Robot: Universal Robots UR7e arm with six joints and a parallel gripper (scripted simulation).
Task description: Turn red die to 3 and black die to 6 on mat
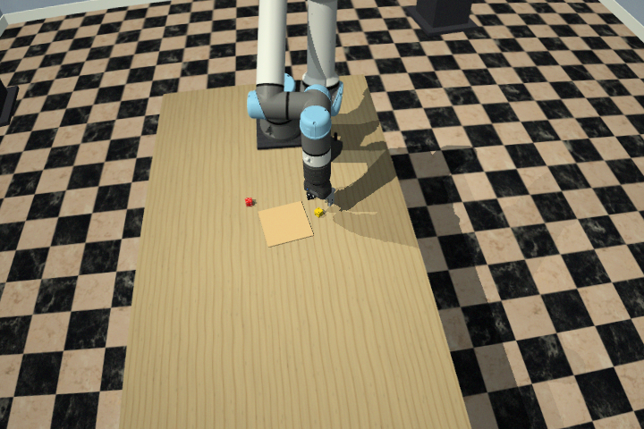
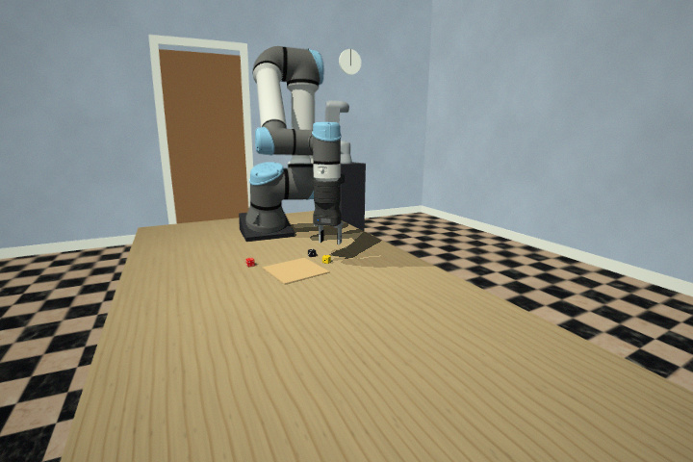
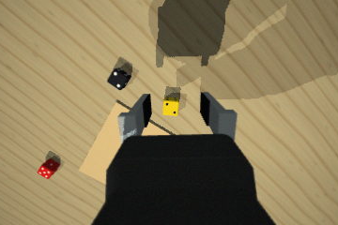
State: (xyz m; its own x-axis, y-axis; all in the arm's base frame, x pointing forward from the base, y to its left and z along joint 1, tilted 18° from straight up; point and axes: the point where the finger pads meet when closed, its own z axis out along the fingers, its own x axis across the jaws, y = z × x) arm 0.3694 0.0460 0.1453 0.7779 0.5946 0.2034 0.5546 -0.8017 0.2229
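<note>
My hand is 100 mm past the red die, 220 mm to the left of it and 70 mm above it. The rest, counted from my hand: black die 70 mm behind, 20 mm to the right, 70 mm below; yellow die 20 mm to the right, 70 mm below; tan mat 10 mm ahead, 130 mm to the right, 70 mm below.
</note>
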